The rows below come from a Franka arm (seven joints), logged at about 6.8 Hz.
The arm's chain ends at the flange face. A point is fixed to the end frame.
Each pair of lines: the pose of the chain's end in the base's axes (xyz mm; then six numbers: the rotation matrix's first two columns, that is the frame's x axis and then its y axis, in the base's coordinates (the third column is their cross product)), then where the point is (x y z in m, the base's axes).
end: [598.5, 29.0, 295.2, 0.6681, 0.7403, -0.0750, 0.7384, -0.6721, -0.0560]
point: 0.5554 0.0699 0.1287
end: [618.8, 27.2, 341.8, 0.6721, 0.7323, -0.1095, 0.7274, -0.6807, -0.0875]
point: 0.5684 0.0680 0.1773
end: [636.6, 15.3, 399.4, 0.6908, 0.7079, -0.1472, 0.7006, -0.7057, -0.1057]
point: 0.5810 0.0554 0.2364
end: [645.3, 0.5, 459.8, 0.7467, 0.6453, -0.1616, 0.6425, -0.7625, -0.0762]
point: 0.5945 0.0397 0.2951
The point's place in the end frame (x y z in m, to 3 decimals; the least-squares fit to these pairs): 0.014 -0.050 0.169
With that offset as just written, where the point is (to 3 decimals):
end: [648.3, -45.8, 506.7, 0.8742, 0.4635, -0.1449, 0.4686, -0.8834, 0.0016]
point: 0.616 -0.007 0.337
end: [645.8, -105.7, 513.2, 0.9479, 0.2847, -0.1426, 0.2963, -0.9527, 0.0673]
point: 0.625 -0.072 0.341
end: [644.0, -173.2, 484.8, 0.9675, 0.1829, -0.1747, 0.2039, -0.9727, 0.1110]
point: 0.622 -0.146 0.311
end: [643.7, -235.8, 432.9, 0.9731, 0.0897, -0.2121, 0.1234, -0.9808, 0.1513]
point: 0.618 -0.215 0.259
